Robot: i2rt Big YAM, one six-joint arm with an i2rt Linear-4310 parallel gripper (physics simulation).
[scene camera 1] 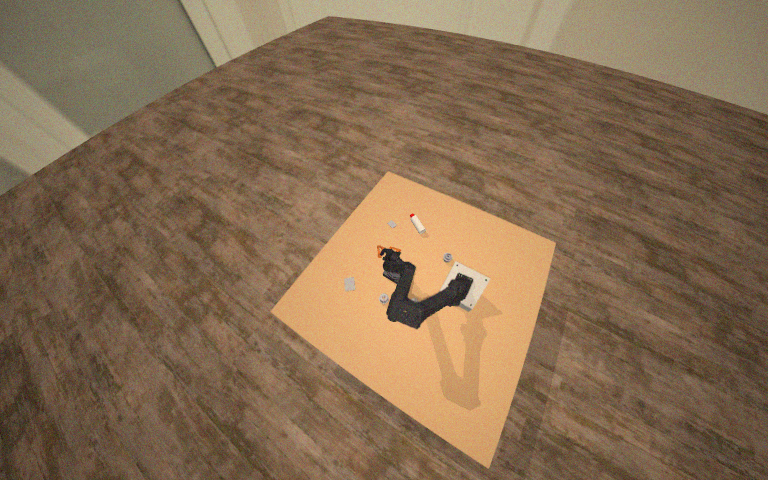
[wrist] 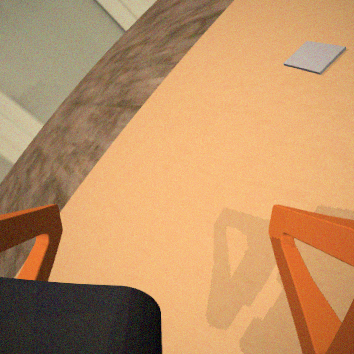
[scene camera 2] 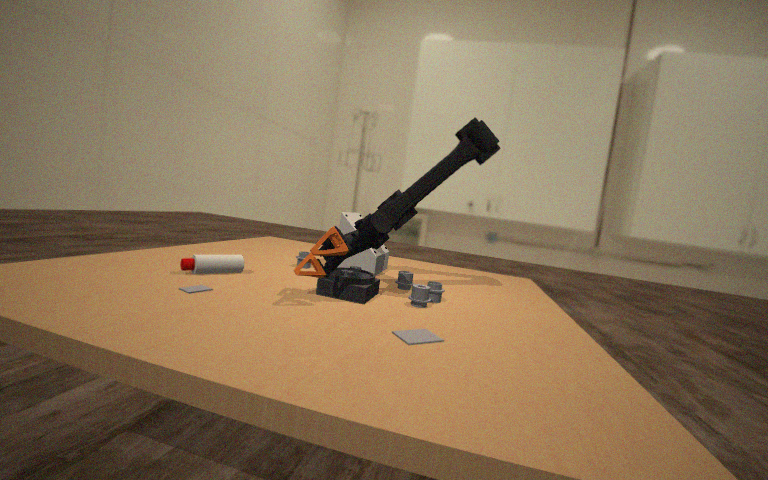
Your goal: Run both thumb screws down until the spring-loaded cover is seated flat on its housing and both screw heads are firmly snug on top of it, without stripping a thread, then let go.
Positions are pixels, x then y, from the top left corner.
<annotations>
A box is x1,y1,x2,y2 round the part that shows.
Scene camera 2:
my gripper: 303,263 [294,226,359,277]
white cylinder with red cap: 199,264 [181,255,243,273], on the table
</annotations>
